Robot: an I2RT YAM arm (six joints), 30 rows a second.
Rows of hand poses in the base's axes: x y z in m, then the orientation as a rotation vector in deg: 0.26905, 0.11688, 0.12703, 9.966, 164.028, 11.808; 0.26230, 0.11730, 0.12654, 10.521, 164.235, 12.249; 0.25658, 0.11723, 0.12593, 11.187, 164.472, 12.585; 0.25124, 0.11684, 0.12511, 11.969, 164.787, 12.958; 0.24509, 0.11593, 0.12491, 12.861, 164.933, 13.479; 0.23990, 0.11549, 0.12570, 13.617, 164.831, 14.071; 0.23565, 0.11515, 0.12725, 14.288, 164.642, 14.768; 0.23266, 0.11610, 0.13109, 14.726, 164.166, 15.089; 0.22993, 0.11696, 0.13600, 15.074, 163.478, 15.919; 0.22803, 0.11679, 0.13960, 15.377, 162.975, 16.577; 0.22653, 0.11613, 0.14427, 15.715, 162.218, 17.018; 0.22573, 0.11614, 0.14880, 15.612, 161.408, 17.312; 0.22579, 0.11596, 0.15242, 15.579, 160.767, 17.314; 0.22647, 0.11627, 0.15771, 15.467, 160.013, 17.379; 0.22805, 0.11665, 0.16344, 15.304, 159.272, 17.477
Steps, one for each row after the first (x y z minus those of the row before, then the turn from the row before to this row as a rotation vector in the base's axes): -0.00675, 0.00042, -0.00049, 0.355, 0.275, -0.310; -0.00572, -0.00007, -0.00061, 0.293, 0.317, -0.391; -0.00534, -0.00039, -0.00082, 0.329, 0.411, -0.455; -0.00615, -0.00091, -0.00020, 0.437, 0.265, -0.533; -0.00519, -0.00044, 0.00079, 0.469, 0.009, -0.466; -0.00425, -0.00034, 0.00155, 0.533, -0.080, -0.411; -0.00299, 0.00095, 0.00384, 0.251, -0.400, -0.330; -0.00273, 0.00086, 0.00491, 0.589, -0.607, -0.253; -0.00190, -0.00017, 0.00360, 0.473, -0.432, -0.213; -0.00150, -0.00066, 0.00467, 0.327, -0.679, -0.299; -0.00080, 0.00001, 0.00453, 0.181, -0.803, -0.028; 0.00006, -0.00018, 0.00362, -0.010, -0.634, -0.080; 0.00068, 0.00031, 0.00529, 0.024, -0.756, -0.038; 0.00158, 0.00038, 0.00573, 0.042, -0.750, 0.003
